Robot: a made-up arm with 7 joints. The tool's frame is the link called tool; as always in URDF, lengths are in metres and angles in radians. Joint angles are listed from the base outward.
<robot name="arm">
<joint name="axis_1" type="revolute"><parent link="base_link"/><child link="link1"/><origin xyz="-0.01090 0.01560 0.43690" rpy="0.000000 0.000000 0.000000"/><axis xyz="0 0 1"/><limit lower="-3.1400" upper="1.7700"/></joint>
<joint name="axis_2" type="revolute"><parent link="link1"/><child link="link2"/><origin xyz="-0.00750 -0.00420 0.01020" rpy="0.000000 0.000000 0.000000"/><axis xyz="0 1 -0.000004"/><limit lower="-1.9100" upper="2.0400"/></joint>
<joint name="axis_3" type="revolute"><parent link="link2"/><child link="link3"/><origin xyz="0.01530 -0.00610 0.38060" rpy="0.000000 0.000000 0.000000"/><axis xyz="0 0 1"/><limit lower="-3.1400" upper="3.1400"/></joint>
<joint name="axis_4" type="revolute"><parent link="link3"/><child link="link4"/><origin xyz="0.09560 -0.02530 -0.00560" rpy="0.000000 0.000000 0.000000"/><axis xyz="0 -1 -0.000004"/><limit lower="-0.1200" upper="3.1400"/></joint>
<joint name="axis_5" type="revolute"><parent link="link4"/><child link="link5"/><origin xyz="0.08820 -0.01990 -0.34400" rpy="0.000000 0.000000 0.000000"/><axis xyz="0 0.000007 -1"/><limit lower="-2.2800" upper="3.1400"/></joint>
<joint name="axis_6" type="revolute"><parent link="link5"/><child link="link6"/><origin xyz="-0.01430 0.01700 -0.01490" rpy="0.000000 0.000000 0.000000"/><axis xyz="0 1 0.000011"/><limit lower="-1.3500" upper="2.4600"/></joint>
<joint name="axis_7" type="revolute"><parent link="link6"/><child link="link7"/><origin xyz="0.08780 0.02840 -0.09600" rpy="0.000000 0.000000 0.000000"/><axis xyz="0 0.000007 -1"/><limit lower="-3.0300" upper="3.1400"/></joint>
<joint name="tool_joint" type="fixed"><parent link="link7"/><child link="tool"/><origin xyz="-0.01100 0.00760 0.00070" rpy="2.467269 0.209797 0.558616"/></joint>
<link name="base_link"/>
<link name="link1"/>
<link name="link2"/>
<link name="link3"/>
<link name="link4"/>
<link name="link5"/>
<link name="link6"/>
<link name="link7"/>
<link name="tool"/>
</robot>
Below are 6 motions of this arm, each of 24 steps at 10 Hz.
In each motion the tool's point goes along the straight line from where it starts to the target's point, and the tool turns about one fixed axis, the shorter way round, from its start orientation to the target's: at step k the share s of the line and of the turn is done. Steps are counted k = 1, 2, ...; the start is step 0. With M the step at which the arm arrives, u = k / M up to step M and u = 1 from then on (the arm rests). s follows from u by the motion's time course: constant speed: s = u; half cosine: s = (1 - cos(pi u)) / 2; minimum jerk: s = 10 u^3 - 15 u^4 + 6 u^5.
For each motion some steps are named. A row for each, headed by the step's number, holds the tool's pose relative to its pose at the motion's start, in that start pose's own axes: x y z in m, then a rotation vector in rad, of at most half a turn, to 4 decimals.
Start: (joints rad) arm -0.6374 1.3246 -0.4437 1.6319 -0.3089 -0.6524 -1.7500
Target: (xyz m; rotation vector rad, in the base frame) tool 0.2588 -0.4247 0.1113 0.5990 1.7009 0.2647
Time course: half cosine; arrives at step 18
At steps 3, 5, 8, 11, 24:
3: 0.0070 0.0029 -0.0102 -0.0024 0.0009 0.0081
5: 0.0188 0.0077 -0.0273 -0.0064 0.0025 0.0217
8: 0.0434 0.0178 -0.0631 -0.0149 0.0058 0.0503
11: 0.0704 0.0289 -0.1025 -0.0242 0.0094 0.0816
24: 0.1050 0.0430 -0.1528 -0.0360 0.0140 0.1216

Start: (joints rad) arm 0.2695 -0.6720 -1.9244 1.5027 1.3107 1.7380 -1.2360
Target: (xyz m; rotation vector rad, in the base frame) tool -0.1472 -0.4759 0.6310 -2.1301 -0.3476 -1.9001
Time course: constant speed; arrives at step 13
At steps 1, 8, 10, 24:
1: -0.0091 -0.0085 -0.0020 0.0714 -0.0253 -0.0046
8: -0.0724 -0.0678 -0.0164 0.5715 -0.2026 -0.0370
10: -0.0906 -0.0847 -0.0205 0.7143 -0.2533 -0.0462
24: -0.1177 -0.1101 -0.0266 0.9286 -0.3292 -0.0601

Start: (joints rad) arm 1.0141 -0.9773 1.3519 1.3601 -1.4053 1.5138 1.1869
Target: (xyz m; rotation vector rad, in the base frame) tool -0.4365 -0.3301 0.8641 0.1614 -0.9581 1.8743
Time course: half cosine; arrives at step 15
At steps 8, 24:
8: -0.1197 0.2486 0.0838 -0.5459 0.1147 -0.1970
24: -0.2167 0.4502 0.1518 -0.9885 0.2076 -0.3567

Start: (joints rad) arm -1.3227 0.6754 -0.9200 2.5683 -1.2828 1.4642 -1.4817
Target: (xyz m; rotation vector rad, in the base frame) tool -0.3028 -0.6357 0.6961 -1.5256 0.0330 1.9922
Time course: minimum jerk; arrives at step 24
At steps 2, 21, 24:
2: 0.0015 0.0005 -0.0001 0.0037 0.0017 -0.0016
21: 0.2814 0.0933 -0.0168 0.7209 0.3318 -0.3146
24: 0.2860 0.0948 -0.0170 0.7327 0.3372 -0.3198

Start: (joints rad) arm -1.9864 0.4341 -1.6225 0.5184 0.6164 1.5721 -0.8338
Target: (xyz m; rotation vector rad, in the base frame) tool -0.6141 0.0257 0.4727 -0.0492 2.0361 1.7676
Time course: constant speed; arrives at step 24
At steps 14, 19, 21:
14: 0.1420 0.0323 -0.0846 -0.7628 -0.3174 0.4356
19: 0.1927 0.0439 -0.1148 -1.0352 -0.4307 0.5911
21: 0.2130 0.0485 -0.1269 -1.1441 -0.4761 0.6533

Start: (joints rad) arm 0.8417 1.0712 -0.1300 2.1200 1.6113 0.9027 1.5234
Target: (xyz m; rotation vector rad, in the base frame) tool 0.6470 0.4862 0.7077 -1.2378 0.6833 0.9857
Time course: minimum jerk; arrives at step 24
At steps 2, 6, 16, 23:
2: -0.0013 0.0003 -0.0008 0.0046 -0.0012 -0.0019
6: -0.0271 0.0071 -0.0171 0.0934 -0.0250 -0.0378
16: -0.2071 0.0542 -0.1304 0.7126 -0.1906 -0.2886
23: -0.2620 0.0685 -0.1649 0.9012 -0.2410 -0.3650

